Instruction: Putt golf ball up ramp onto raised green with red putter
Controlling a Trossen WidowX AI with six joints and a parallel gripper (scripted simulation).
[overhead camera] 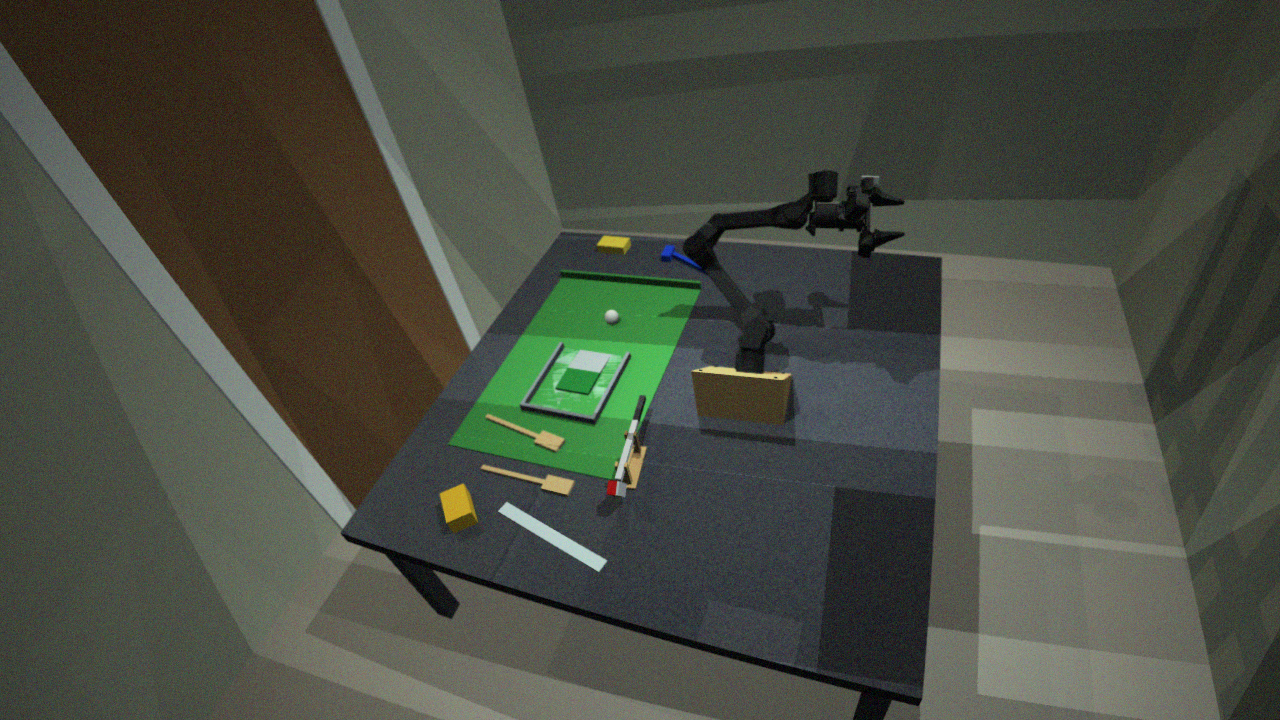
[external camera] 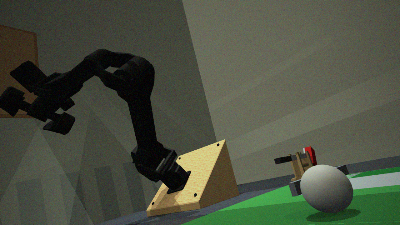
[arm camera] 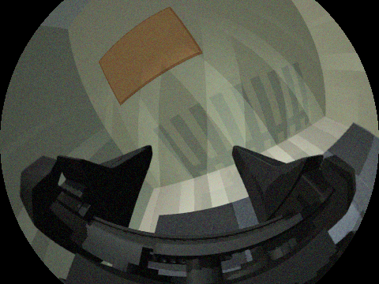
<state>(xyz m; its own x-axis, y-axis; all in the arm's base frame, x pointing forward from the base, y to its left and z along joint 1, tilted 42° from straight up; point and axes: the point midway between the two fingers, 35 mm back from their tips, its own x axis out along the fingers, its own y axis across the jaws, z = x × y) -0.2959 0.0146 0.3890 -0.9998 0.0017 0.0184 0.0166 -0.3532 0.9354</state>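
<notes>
Right now my gripper tip is 590 mm short of the red putter, 500 mm to the right of it and 290 mm above it. Round my gripper tip: wooden stand 590 mm ahead, 520 mm to the left, 320 mm below; then white golf ball 780 mm ahead, 10 mm to the left, 330 mm below; then blue putter 590 mm ahead, 270 mm to the right, 340 mm below.
</notes>
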